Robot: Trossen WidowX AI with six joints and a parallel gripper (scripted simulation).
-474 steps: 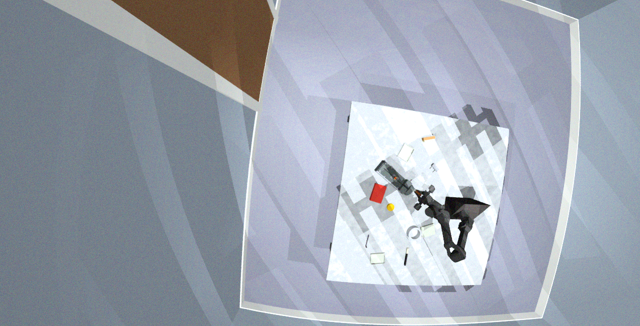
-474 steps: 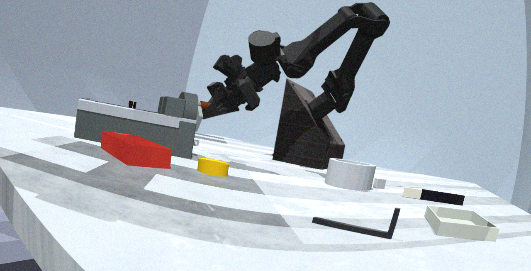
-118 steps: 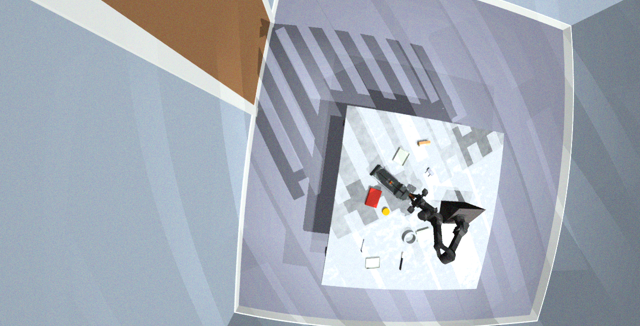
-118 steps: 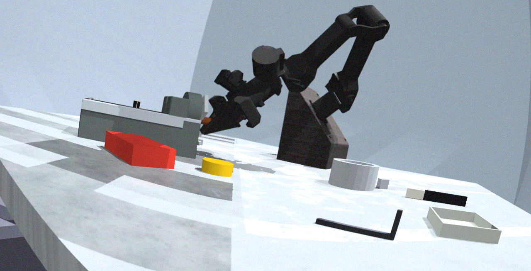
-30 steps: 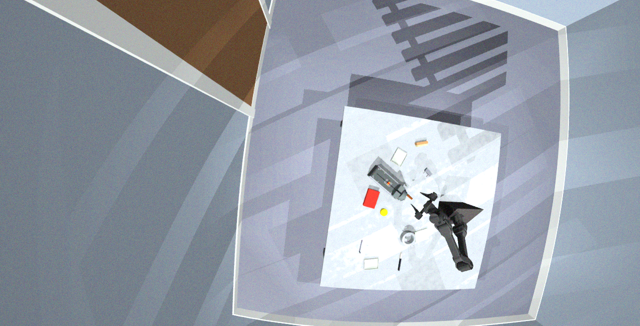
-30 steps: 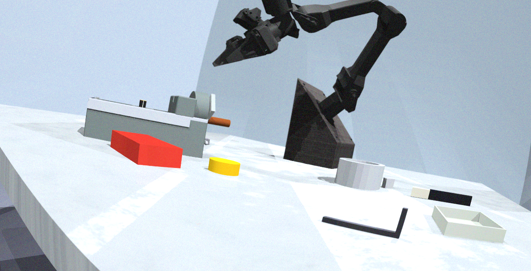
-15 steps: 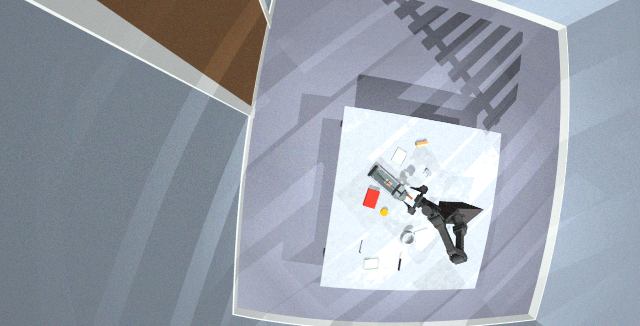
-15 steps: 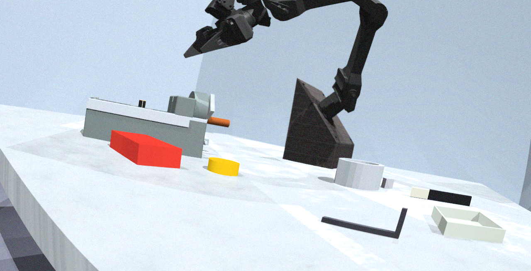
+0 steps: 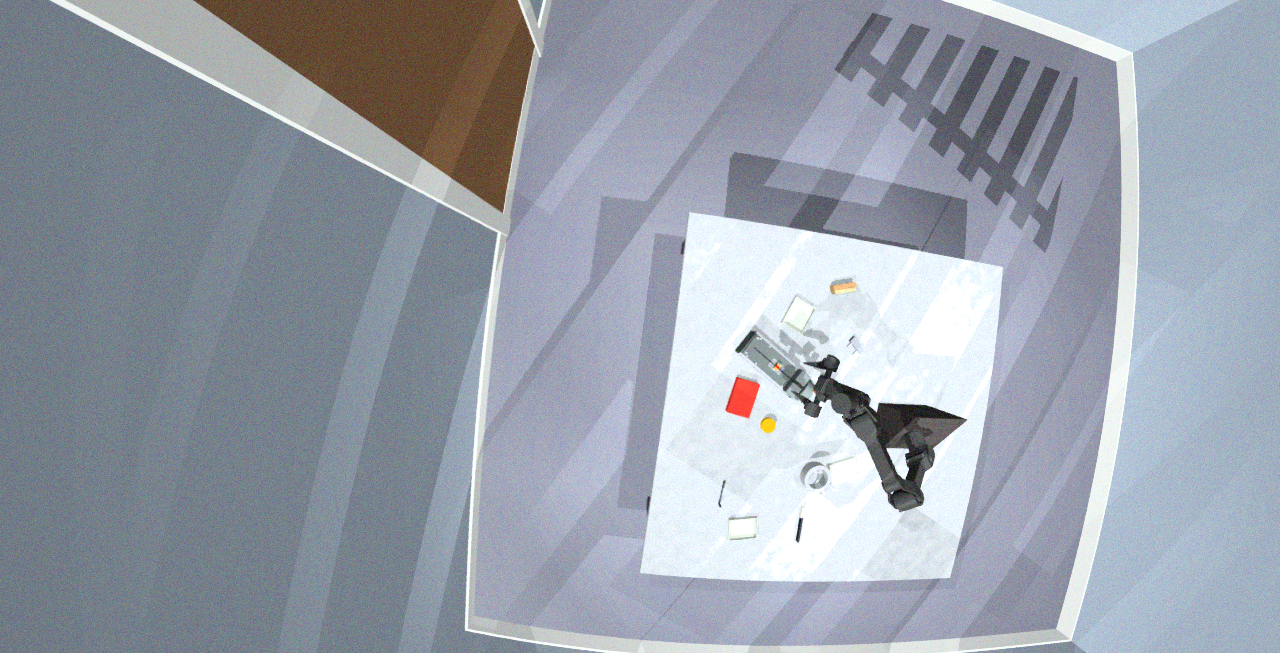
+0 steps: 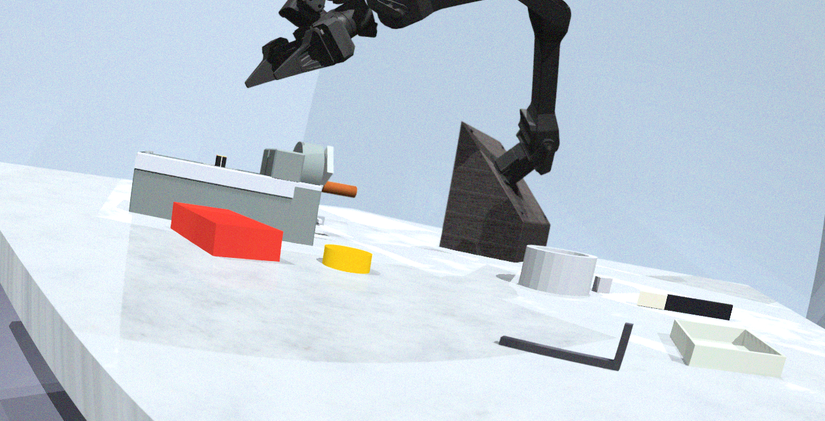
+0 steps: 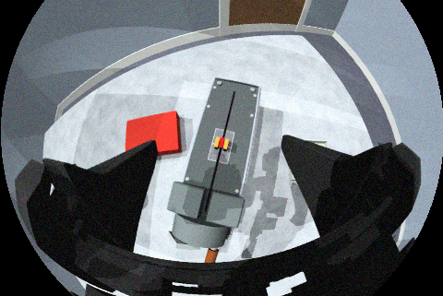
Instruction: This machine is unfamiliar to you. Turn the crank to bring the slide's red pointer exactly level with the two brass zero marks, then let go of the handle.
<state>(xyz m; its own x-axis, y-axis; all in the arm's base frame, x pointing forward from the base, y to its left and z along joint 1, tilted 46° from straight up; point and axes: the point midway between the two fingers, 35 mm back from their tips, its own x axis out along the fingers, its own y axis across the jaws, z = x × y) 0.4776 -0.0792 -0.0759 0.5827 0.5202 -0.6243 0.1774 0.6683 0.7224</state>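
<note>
Right now the red pointer is 110 mm below my gripper tip, 30 mm ahead of it and 10 mm to the right of it. From my gripper tip the other things lie so: yellow disc 200 mm to the left, 190 mm below, 20 mm behind; brown handle 140 mm behind, 120 mm below, 50 mm to the left; black L-shaped bar 500 mm to the left, 180 mm below, 70 mm ahead.
</note>
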